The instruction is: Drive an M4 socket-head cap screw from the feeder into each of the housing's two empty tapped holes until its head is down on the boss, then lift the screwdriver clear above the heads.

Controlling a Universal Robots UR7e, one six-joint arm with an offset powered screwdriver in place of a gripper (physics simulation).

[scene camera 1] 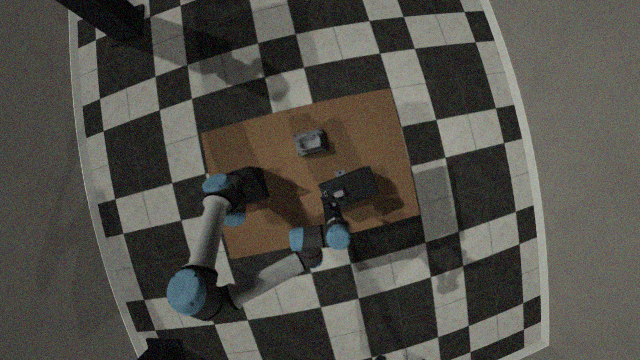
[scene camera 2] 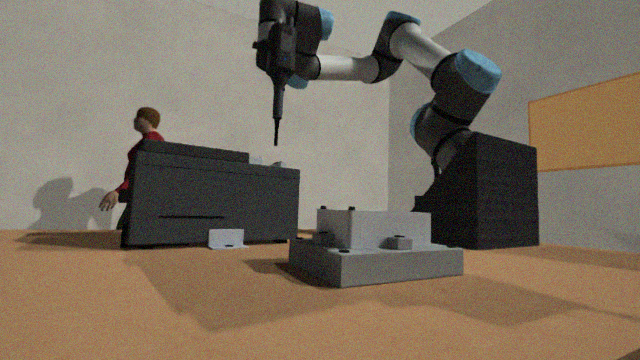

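What you'd see here is a grey fixture plate (scene camera 2: 360, 267), along with a dark screw feeder (scene camera 2: 266, 207).
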